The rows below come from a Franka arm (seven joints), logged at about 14 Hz.
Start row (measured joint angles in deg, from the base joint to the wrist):
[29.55 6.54 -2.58 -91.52 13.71 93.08 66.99]
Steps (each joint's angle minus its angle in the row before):
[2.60 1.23 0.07 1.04 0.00 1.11 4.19]
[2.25 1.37 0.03 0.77 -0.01 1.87 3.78]
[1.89 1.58 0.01 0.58 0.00 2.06 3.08]
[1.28 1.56 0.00 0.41 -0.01 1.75 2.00]
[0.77 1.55 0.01 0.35 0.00 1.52 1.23]
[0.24 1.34 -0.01 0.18 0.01 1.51 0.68]
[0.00 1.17 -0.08 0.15 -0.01 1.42 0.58]
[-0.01 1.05 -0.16 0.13 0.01 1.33 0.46]
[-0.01 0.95 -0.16 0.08 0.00 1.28 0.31]
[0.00 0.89 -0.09 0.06 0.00 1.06 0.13]
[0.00 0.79 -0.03 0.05 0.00 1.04 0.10]
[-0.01 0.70 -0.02 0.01 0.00 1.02 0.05]
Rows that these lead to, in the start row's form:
[32.15 7.77 -2.51 -90.48 13.71 94.19 71.18]
[34.40 9.14 -2.48 -89.71 13.70 96.06 74.96]
[36.29 10.72 -2.47 -89.13 13.70 98.12 78.04]
[37.57 12.28 -2.47 -88.72 13.69 99.87 80.04]
[38.34 13.83 -2.46 -88.37 13.69 101.39 81.27]
[38.58 15.17 -2.47 -88.19 13.70 102.90 81.95]
[38.58 16.34 -2.55 -88.04 13.69 104.32 82.53]
[38.57 17.39 -2.71 -87.91 13.70 105.65 82.99]
[38.56 18.34 -2.87 -87.83 13.70 106.93 83.30]
[38.56 19.23 -2.96 -87.77 13.70 107.99 83.43]
[38.56 20.02 -2.99 -87.72 13.70 109.03 83.53]
[38.55 20.72 -3.01 -87.71 13.70 110.05 83.58]

